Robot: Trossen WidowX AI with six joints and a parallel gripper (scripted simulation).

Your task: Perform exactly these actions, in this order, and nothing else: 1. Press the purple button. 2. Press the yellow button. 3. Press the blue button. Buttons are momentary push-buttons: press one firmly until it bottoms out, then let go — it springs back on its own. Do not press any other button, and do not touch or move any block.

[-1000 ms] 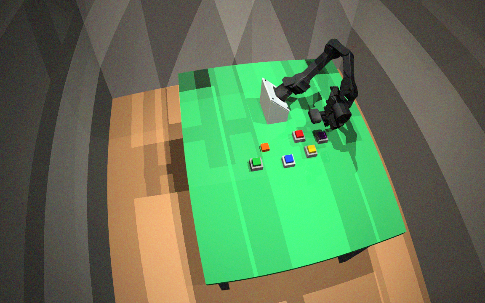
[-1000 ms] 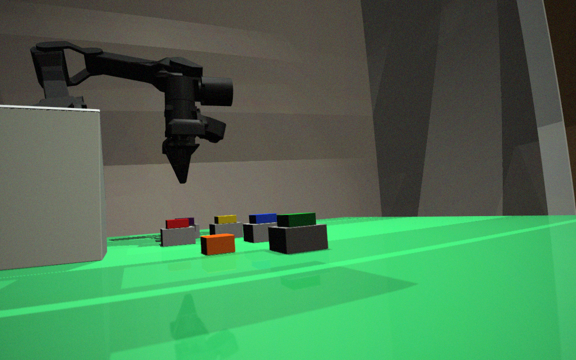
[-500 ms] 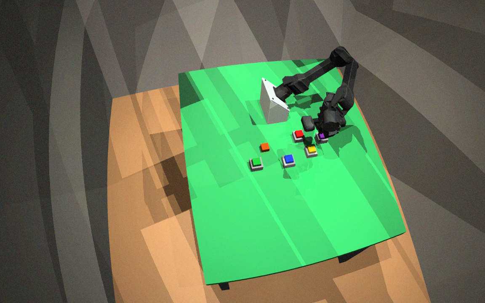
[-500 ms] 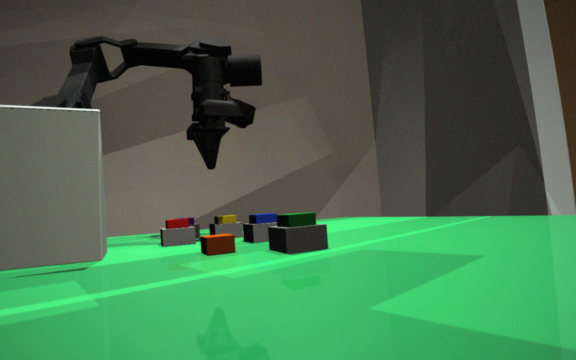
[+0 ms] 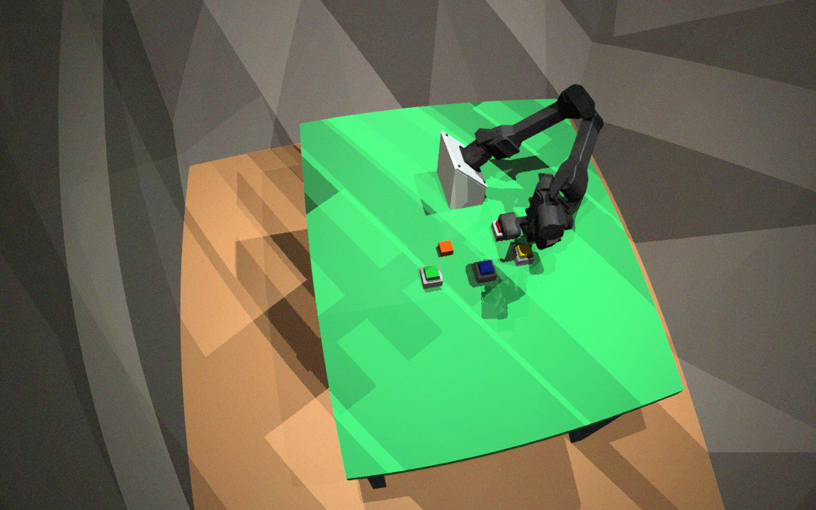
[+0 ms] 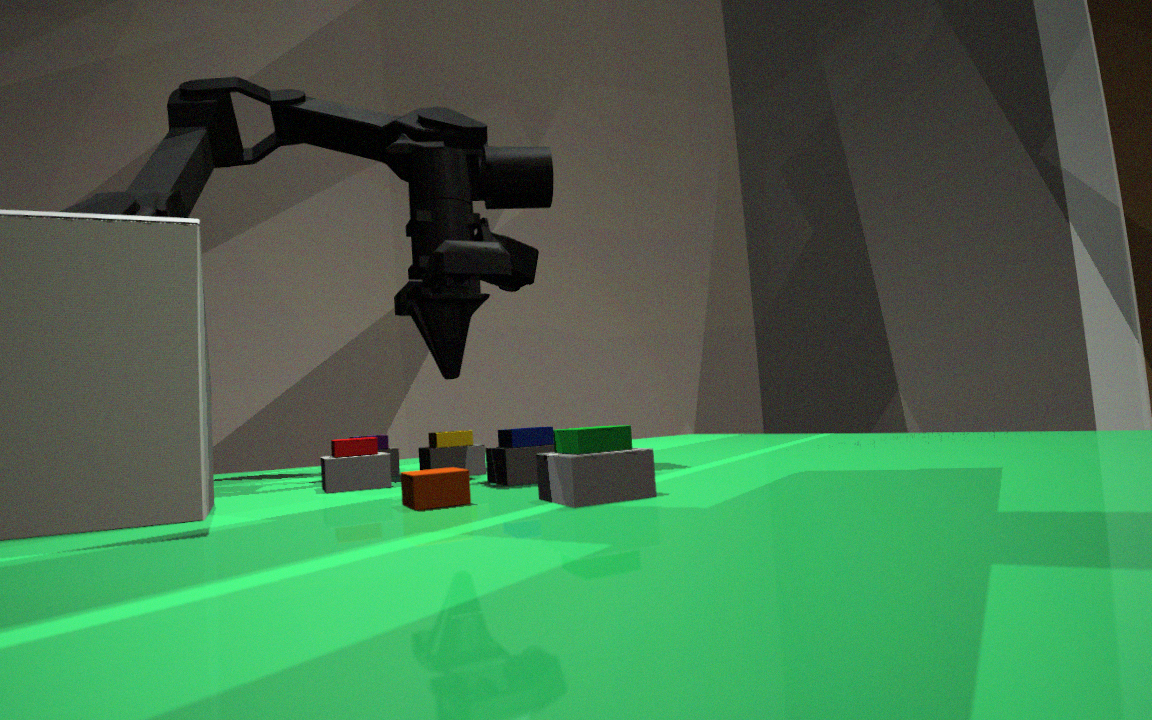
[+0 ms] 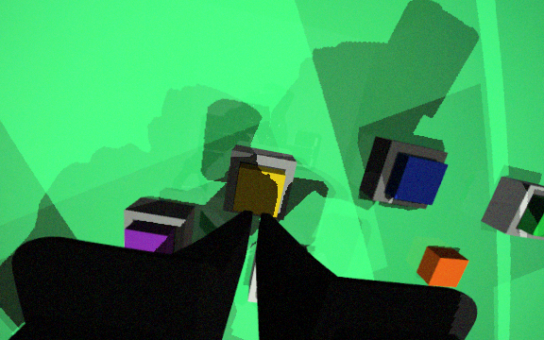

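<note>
My gripper tip is 50 mm above the yellow button. Round my gripper tip: blue button (110 mm to the right, 50 mm below, 30 mm ahead); then orange block (200 mm to the right, 80 mm below, 50 mm behind); then red button (90 mm behind, 50 mm below, 40 mm to the right).
</note>
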